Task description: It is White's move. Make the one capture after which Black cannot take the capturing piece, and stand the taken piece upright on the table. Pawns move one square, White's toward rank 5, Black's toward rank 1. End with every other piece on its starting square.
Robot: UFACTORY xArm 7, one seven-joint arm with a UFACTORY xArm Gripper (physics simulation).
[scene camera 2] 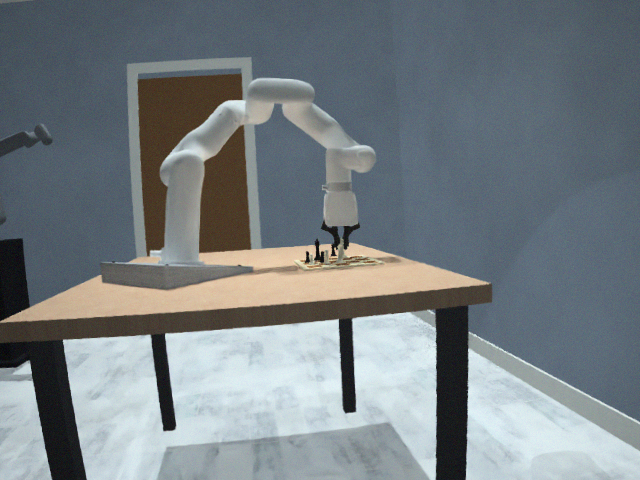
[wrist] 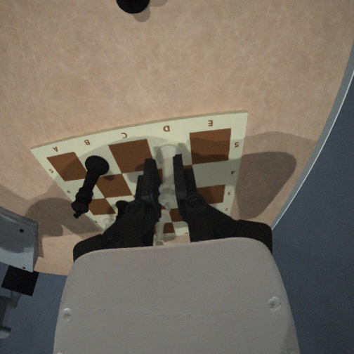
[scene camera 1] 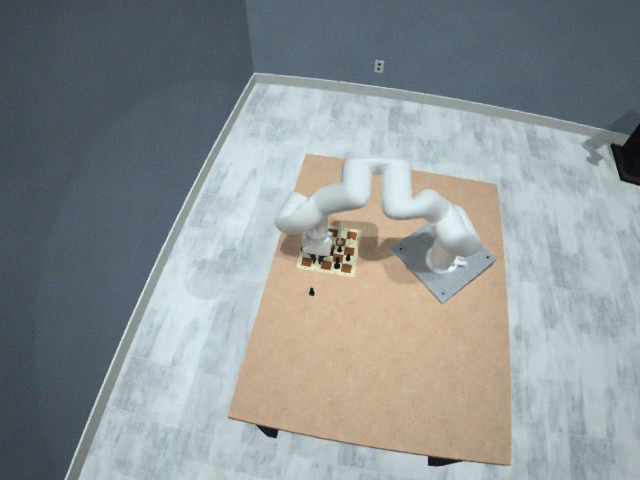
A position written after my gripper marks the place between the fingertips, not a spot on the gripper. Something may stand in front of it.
I see my gripper (wrist: 166, 168), a tall black piece (wrist: 96, 166) and a chessboard (scene camera 2: 351, 261).
The chessboard shows as well in the wrist view (wrist: 211, 143).
